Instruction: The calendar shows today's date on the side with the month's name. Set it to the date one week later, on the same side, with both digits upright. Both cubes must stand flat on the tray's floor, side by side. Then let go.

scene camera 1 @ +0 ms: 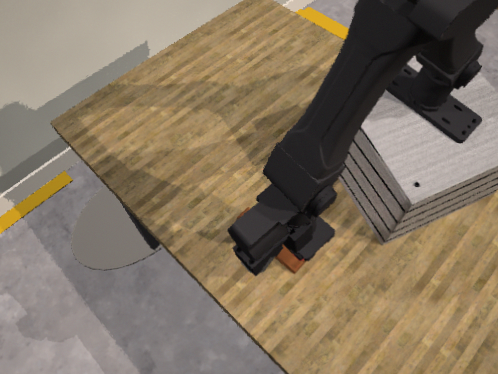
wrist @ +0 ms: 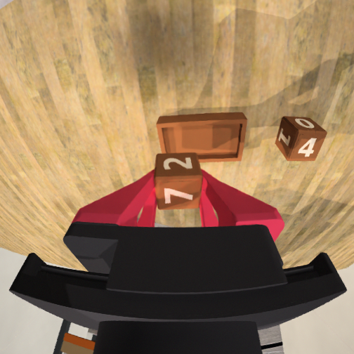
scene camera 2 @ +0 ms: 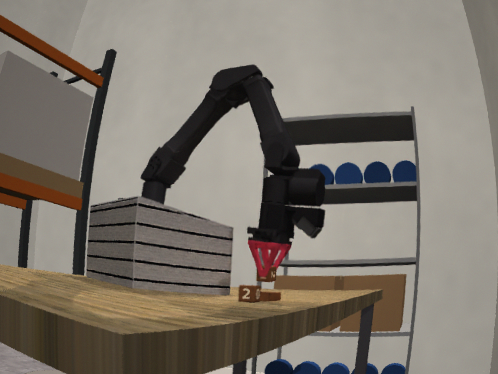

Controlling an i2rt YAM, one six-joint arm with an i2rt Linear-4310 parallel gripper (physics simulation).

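My gripper [scene camera 2: 267, 272] [wrist: 177, 175] is shut on a brown cube [scene camera 2: 262, 275] [wrist: 178, 175] and holds it above the table, at the near edge of the tray in the wrist view. That cube shows a 2 and a 7 there, both lying sideways. The brown tray [scene camera 1: 291, 261] [scene camera 2: 273, 296] [wrist: 202, 118] lies on the table; no cube stands on the visible part of its floor. A second cube [scene camera 1: 243, 213] [scene camera 2: 249, 294] [wrist: 301, 139] stands on the table apart from the tray, with 4, 0 and 1 in the wrist view, 2 and 0 in scene camera 2. No month's name shows.
The wooden table [scene camera 1: 175, 125] [scene camera 2: 60, 300] has an edge not far from the tray. A grey layered block [scene camera 1: 430, 165] [scene camera 2: 180, 255] carries the arm's base. A rack [scene camera 2: 95, 150] and a shelf unit [scene camera 2: 417, 225] stand beyond the table.
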